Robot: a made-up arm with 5 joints. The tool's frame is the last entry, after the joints.
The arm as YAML. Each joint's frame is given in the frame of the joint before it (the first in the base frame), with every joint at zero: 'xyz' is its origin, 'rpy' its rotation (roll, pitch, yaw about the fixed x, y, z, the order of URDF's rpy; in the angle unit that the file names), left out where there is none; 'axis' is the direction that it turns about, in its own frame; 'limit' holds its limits. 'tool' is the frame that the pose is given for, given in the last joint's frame.
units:
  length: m
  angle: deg
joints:
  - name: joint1
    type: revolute
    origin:
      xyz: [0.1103, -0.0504, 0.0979]
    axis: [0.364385, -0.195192, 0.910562]
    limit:
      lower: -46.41
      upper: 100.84
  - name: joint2
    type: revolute
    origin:
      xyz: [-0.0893, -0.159, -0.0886]
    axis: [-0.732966, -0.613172, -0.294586]
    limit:
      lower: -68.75
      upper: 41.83
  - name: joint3
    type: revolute
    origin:
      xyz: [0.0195, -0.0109, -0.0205]
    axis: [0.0, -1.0, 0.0]
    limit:
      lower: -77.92
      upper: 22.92
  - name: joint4
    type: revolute
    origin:
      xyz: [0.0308, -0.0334, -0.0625]
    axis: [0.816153, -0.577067, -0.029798]
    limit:
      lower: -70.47
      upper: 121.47
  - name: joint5
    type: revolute
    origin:
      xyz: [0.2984, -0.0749, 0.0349]
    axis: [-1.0, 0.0, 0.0]
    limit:
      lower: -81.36
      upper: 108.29
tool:
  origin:
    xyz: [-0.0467, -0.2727, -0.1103]
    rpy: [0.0, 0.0, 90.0]
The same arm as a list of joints. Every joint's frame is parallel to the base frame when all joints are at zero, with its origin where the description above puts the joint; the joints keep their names.
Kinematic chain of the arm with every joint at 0, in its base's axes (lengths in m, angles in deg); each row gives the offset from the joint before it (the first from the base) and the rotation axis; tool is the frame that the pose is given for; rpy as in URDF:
joint1: xyz 0.1103 -0.0504 0.0979 axis 0.364385 -0.195192 0.910562
joint2: xyz -0.0893 -0.1590 -0.0886 axis -0.732966 -0.613172 -0.294586
joint3: xyz 0.0195 -0.0109 -0.0205 axis -y
joint4: xyz 0.0308 -0.0334 -0.0625 axis 0.816153 -0.577067 -0.029798
joint5: xyz 0.2984 -0.0749 0.0349 axis -x
tool: xyz -0.0467 -0.2727 -0.1103 rpy 0.00 0.00 90.00
Joint limits (deg, base to tool): -46.41..100.84 -68.75..41.83 -77.92..22.92 -70.47..121.47 -81.36..108.29

